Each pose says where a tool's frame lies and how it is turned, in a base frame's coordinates. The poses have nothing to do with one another.
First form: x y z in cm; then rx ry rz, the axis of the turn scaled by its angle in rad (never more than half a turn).
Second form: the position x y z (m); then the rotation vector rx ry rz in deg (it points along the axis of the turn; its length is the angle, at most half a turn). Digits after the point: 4 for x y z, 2 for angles.
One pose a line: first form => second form
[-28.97 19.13 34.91 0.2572 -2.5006 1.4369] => [-0.2897 0.1913 0.3491 14.74 -143.27 82.33]
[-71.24 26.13 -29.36 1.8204 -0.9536 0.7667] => [-0.7124 0.2613 -0.2936 104.30 -54.64 43.93]
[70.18 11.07 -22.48 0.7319 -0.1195 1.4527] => [0.7018 0.1107 -0.2248 41.93 -6.85 83.23]
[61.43 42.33 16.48 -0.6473 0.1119 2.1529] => [0.6143 0.4233 0.1648 -37.09 6.41 123.35]
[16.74 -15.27 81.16 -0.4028 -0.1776 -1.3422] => [0.1674 -0.1527 0.8116 -23.08 -10.18 -76.90]
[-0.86 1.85 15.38 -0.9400 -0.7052 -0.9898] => [-0.0086 0.0185 0.1538 -53.86 -40.40 -56.71]
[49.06 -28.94 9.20 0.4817 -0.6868 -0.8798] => [0.4906 -0.2894 0.0920 27.60 -39.35 -50.41]
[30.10 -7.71 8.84 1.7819 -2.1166 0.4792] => [0.3010 -0.0771 0.0884 102.10 -121.27 27.46]
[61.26 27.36 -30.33 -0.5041 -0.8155 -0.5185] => [0.6126 0.2736 -0.3033 -28.88 -46.72 -29.71]
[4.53 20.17 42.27 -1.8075 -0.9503 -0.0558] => [0.0453 0.2017 0.4227 -103.56 -54.45 -3.20]
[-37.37 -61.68 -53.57 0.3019 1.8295 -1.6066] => [-0.3737 -0.6168 -0.5357 17.30 104.82 -92.05]
